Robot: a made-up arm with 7 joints. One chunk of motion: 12 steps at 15 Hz.
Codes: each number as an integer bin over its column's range. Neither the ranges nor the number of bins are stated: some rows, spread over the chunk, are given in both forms.
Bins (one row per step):
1: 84 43 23 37 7 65 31
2: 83 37 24 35 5 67 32
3: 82 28 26 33 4 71 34
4: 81 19 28 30 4 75 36
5: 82 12 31 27 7 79 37
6: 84 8 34 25 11 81 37
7: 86 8 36 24 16 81 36
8: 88 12 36 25 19 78 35
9: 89 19 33 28 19 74 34
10: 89 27 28 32 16 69 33
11: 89 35 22 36 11 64 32
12: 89 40 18 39 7 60 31
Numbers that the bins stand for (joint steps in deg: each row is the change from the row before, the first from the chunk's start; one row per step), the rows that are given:
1: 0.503 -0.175 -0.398 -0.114 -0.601 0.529 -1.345
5: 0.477 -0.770 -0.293 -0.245 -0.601 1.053 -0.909
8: 0.556 -0.770 -0.227 -0.272 -0.431 1.015 -1.055
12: 0.569 -0.232 -0.464 -0.088 -0.601 0.342 -1.345
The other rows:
2: 0.490 -0.290 -0.385 -0.140 -0.629 0.604 -1.273
3: 0.477 -0.463 -0.359 -0.167 -0.643 0.754 -1.127
4: 0.464 -0.635 -0.332 -0.206 -0.643 0.903 -0.982
6: 0.503 -0.846 -0.254 -0.272 -0.544 1.127 -0.909
7: 0.529 -0.846 -0.227 -0.285 -0.474 1.127 -0.982
9: 0.569 -0.635 -0.267 -0.232 -0.431 0.866 -1.127
10: 0.569 -0.482 -0.332 -0.180 -0.474 0.679 -1.200
11: 0.569 -0.328 -0.411 -0.127 -0.544 0.492 -1.273

